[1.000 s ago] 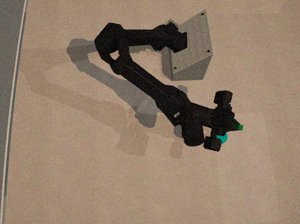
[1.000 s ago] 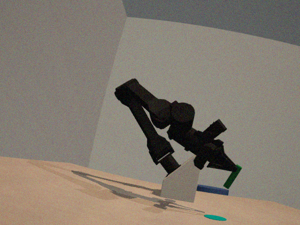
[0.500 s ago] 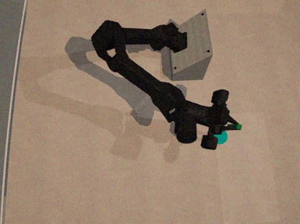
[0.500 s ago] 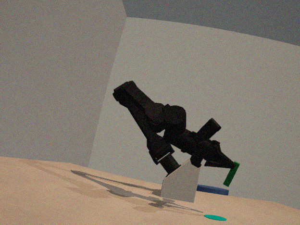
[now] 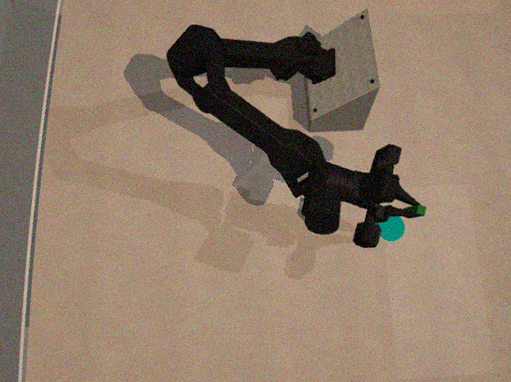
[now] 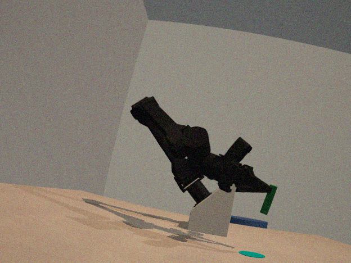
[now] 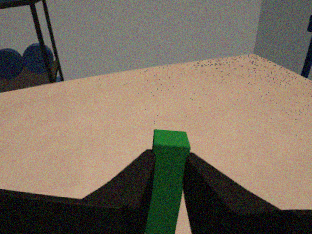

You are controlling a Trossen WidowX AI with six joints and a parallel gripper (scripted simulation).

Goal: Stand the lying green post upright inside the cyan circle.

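The cyan circle is 15 cm below my gripper tip and 2 cm to the right of it. From my gripper tip the other things lie so: green post (2 cm below).
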